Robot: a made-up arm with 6 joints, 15 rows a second.
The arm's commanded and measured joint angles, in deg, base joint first. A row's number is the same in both.
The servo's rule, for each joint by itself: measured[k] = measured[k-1] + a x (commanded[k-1-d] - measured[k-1]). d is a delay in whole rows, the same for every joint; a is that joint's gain. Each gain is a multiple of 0.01, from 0.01 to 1. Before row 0 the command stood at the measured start. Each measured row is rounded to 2 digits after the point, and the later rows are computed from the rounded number. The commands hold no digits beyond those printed.
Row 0, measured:
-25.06 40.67 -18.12 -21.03 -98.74 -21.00
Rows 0 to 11, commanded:
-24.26 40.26 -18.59 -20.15 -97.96 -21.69
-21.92 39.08 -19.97 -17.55 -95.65 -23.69
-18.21 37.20 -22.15 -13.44 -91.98 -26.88
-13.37 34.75 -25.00 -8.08 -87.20 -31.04
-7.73 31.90 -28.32 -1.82 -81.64 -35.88
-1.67 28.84 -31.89 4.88 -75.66 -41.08
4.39 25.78 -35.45 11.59 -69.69 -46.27
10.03 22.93 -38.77 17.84 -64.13 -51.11
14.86 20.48 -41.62 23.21 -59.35 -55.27
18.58 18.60 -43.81 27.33 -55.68 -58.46
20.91 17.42 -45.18 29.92 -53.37 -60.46
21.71 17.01 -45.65 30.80 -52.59 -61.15
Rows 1 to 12, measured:
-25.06 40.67 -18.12 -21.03 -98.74 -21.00
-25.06 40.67 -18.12 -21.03 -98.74 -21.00
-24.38 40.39 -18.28 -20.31 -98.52 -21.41
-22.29 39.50 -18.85 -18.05 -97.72 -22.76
-18.82 37.94 -19.97 -14.27 -96.11 -25.19
-14.19 35.77 -21.68 -9.19 -93.62 -28.64
-8.70 33.14 -23.94 -3.15 -90.27 -32.91
-2.72 30.22 -26.64 3.43 -86.18 -37.73
3.32 27.20 -29.64 10.12 -81.56 -42.77
9.02 24.30 -32.74 16.45 -76.68 -47.69
13.98 21.70 -35.76 21.99 -71.83 -52.16
17.89 19.59 -38.50 26.37 -67.31 -55.88
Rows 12 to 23, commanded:
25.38 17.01 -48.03 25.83 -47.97 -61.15
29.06 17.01 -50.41 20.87 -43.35 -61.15
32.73 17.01 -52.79 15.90 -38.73 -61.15
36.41 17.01 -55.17 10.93 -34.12 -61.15
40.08 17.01 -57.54 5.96 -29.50 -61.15
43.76 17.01 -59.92 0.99 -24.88 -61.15
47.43 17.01 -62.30 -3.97 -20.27 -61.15
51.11 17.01 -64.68 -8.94 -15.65 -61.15
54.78 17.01 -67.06 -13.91 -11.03 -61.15
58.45 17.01 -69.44 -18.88 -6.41 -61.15
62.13 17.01 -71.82 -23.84 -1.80 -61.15
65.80 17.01 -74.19 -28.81 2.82 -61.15
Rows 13 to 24, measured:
20.46 18.11 -40.77 29.28 -63.41 -58.58
21.52 17.36 -42.43 30.53 -60.38 -60.10
24.80 17.12 -44.33 26.68 -56.91 -60.72
28.42 17.05 -46.40 21.92 -53.11 -60.97
32.08 17.02 -48.57 16.98 -49.08 -61.08
35.76 17.01 -50.81 12.02 -44.89 -61.12
39.43 17.01 -53.10 7.05 -40.58 -61.14
43.11 17.01 -55.42 2.08 -36.18 -61.15
46.78 17.01 -57.76 -2.88 -31.73 -61.15
50.46 17.01 -60.11 -7.85 -27.23 -61.15
54.13 17.01 -62.47 -12.82 -22.69 -61.15
57.80 17.01 -64.84 -17.79 -18.13 -61.15

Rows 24 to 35, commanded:
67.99 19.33 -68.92 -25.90 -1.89 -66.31
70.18 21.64 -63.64 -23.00 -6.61 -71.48
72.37 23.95 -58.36 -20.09 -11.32 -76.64
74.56 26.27 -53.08 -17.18 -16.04 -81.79
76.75 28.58 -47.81 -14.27 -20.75 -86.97
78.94 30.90 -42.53 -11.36 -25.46 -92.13
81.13 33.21 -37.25 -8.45 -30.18 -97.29
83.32 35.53 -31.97 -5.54 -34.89 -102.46
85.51 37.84 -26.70 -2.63 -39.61 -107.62
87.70 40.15 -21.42 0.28 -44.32 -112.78
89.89 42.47 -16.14 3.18 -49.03 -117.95
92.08 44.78 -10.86 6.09 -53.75 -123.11
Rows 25 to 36, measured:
61.48 17.01 -67.21 -22.75 -13.56 -61.15
65.15 17.01 -69.58 -27.72 -8.97 -61.15
67.56 18.59 -69.36 -26.23 -6.99 -64.19
69.79 20.66 -67.42 -23.58 -6.88 -68.49
71.98 22.90 -64.34 -20.72 -8.12 -73.30
74.17 25.19 -60.51 -17.82 -10.34 -78.31
76.36 27.50 -56.19 -14.91 -13.25 -83.42
78.55 29.81 -51.55 -12.00 -16.67 -88.56
80.74 32.12 -46.69 -9.09 -20.45 -93.71
82.93 34.44 -41.69 -6.18 -24.49 -98.87
85.12 36.75 -36.59 -3.27 -28.72 -104.03
87.31 39.06 -31.43 -0.36 -33.09 -109.19

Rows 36 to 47, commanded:
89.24 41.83 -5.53 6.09 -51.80 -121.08
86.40 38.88 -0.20 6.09 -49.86 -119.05
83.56 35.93 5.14 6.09 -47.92 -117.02
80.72 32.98 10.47 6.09 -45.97 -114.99
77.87 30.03 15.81 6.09 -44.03 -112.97
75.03 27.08 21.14 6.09 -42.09 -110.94
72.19 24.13 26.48 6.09 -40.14 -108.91
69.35 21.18 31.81 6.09 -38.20 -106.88
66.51 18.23 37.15 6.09 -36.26 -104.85
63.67 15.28 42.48 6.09 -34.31 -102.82
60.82 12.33 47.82 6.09 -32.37 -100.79
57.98 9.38 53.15 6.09 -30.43 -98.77
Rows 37 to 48, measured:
89.50 41.38 -26.23 2.54 -37.55 -114.36
91.69 43.69 -21.00 5.45 -42.09 -119.52
89.61 42.43 -15.74 5.97 -44.81 -120.44
86.88 40.02 -10.46 6.07 -46.22 -119.62
84.06 37.24 -5.16 6.09 -46.70 -118.09
81.22 34.34 0.15 6.09 -46.50 -116.26
78.37 31.41 5.47 6.09 -45.81 -114.32
75.53 28.47 10.80 6.09 -44.77 -112.33
72.69 25.52 16.13 6.09 -43.47 -110.31
69.85 22.57 21.46 6.09 -41.99 -108.29
67.01 19.62 26.79 6.09 -40.39 -106.26
64.17 16.67 32.12 6.09 -38.69 -104.23

